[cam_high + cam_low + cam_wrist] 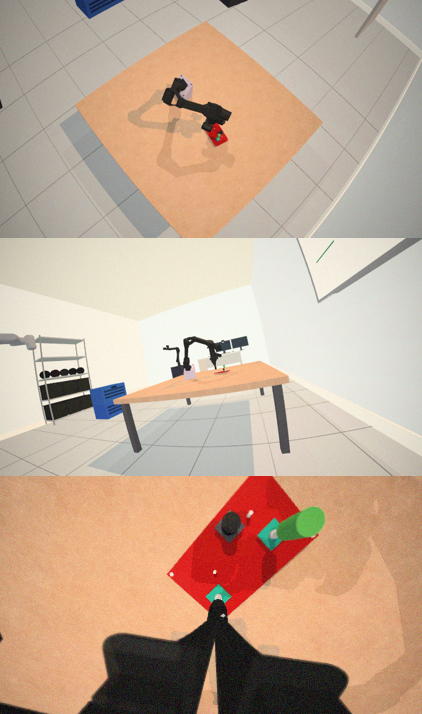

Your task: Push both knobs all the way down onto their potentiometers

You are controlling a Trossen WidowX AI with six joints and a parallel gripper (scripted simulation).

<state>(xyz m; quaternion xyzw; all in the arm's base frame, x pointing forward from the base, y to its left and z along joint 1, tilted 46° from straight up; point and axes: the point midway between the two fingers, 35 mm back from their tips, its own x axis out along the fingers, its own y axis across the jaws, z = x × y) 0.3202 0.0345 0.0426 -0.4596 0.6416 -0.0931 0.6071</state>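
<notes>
My gripper tip is now 10 cm short of the green knob and 2 cm above it. Round my gripper tip: potentiometer with knob (10 cm ahead, 4 cm below).
</notes>
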